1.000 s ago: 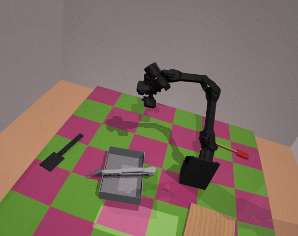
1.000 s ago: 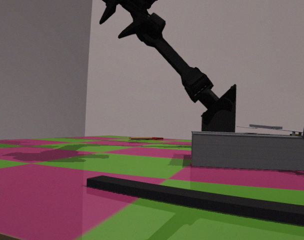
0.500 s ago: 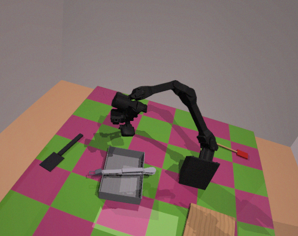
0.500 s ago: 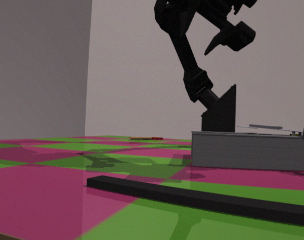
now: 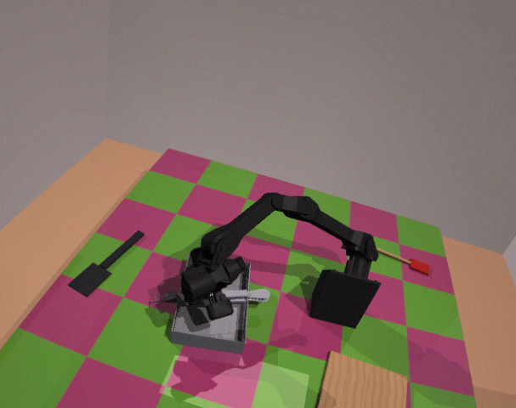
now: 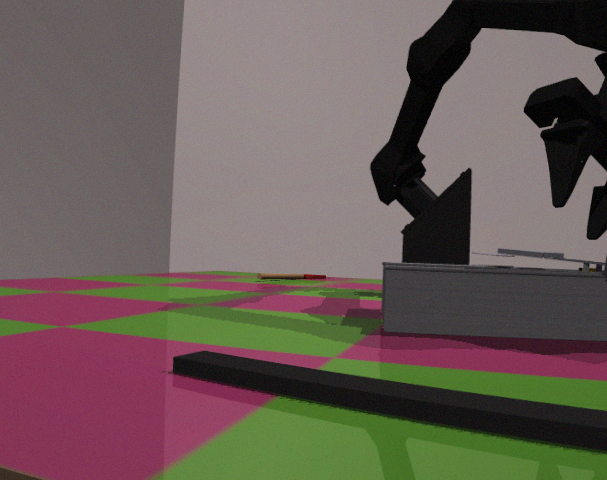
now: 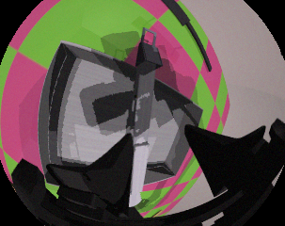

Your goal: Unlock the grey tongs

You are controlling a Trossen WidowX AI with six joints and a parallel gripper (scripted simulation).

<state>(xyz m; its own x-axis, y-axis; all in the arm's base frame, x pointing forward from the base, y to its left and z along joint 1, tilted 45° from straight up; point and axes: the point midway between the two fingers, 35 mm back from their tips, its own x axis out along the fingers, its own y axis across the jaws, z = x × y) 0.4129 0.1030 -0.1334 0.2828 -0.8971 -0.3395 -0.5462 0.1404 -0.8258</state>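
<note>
My gripper tip is now 7 cm above the grey roasting tin, 3 cm to the left of it and 3 cm past it. Also, from my gripper tip: wooden board: 49 cm behind, 22 cm to the left, 10 cm below; then red spatula: 68 cm behind, 47 cm to the right, 10 cm below; then black spatula: 32 cm ahead, 10 cm below, 8 cm to the right.
</note>
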